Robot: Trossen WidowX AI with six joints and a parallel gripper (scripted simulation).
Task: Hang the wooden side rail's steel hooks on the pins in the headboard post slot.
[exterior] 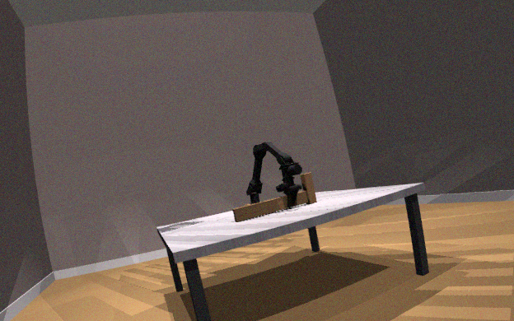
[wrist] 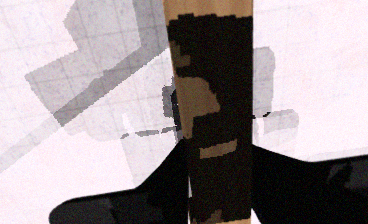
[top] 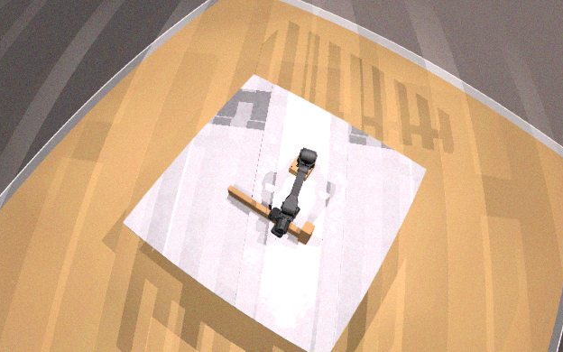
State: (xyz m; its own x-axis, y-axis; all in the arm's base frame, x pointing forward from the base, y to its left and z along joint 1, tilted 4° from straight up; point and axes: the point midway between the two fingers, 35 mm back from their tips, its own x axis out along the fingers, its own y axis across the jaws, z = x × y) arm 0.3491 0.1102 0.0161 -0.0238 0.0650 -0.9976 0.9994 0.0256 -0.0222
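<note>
Right now my gripper tip is 10 mm past the headboard post, 120 mm to the right of it and 50 mm below it.
</note>
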